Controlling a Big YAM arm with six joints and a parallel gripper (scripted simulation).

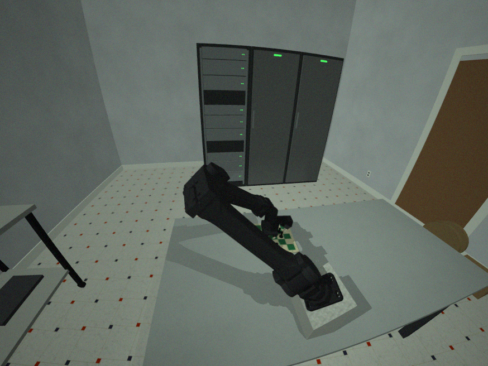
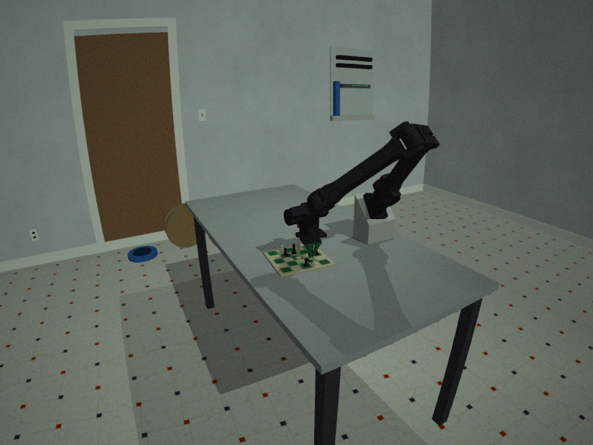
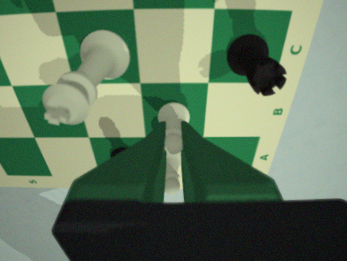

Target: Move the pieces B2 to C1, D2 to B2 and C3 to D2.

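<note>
Right now my hand is 4 cm short of the tall white piece, 4 cm to the left of it and 1 cm below it. Round my hand: chessboard 4 cm ahead, 4 cm to the right, 2 cm below.
</note>
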